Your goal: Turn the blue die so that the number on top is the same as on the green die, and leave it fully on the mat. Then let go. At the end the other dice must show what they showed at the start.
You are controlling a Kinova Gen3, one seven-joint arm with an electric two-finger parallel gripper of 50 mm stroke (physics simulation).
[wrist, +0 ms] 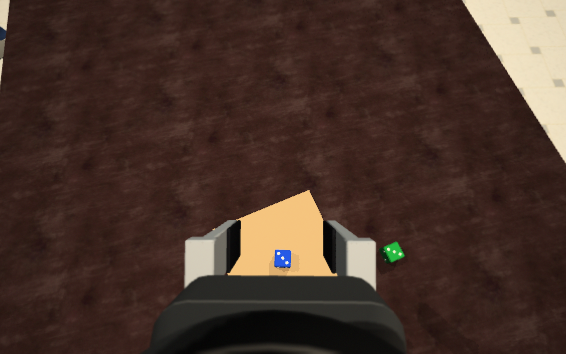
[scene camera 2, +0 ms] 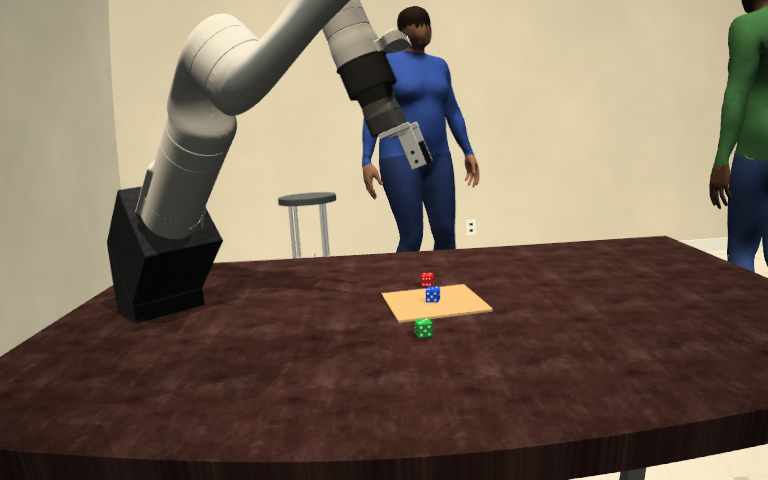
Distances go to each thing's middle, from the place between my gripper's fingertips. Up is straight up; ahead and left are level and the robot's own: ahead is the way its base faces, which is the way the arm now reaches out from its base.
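From what I see, my gripper is 10 mm short of the tan mat (scene camera 2: 407, 306) and 210 mm above it.
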